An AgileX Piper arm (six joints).
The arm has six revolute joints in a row. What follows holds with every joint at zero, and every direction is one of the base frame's.
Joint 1 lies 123 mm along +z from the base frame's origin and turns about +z.
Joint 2 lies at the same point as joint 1 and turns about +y.
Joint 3 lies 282.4 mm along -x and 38.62 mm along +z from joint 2 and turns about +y.
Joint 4 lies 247.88 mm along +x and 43.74 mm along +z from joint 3 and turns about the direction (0.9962, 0, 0.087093).
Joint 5 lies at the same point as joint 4 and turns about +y.
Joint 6 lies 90.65 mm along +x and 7.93 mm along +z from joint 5 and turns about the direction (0.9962, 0, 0.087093).
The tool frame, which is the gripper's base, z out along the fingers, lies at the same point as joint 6; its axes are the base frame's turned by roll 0, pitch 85.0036 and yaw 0 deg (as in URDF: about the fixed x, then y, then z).
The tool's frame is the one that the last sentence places.
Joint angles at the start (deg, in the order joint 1, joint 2, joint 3, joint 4, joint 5, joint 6): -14.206, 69.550, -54.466, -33.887, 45.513, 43.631
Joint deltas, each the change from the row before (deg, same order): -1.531, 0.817, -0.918, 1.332, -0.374, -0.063; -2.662, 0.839, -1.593, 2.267, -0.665, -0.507; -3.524, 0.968, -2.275, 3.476, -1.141, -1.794; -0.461, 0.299, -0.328, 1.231, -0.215, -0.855; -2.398, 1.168, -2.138, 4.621, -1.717, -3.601
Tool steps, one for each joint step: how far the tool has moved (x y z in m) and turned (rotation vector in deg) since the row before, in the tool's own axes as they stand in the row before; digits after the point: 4 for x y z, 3 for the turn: -0.0043, -0.0028, 0.0034, 0.100, 0.412, 1.997; -0.0082, -0.0062, 0.0030, 0.011, 0.073, 3.272; -0.0123, -0.0080, 0.0025, -0.505, -0.382, 3.645; -0.0012, 0.0000, 0.0012, -0.464, 0.349, 0.378; -0.0109, -0.0016, 0.0025, -2.145, -0.420, 1.775
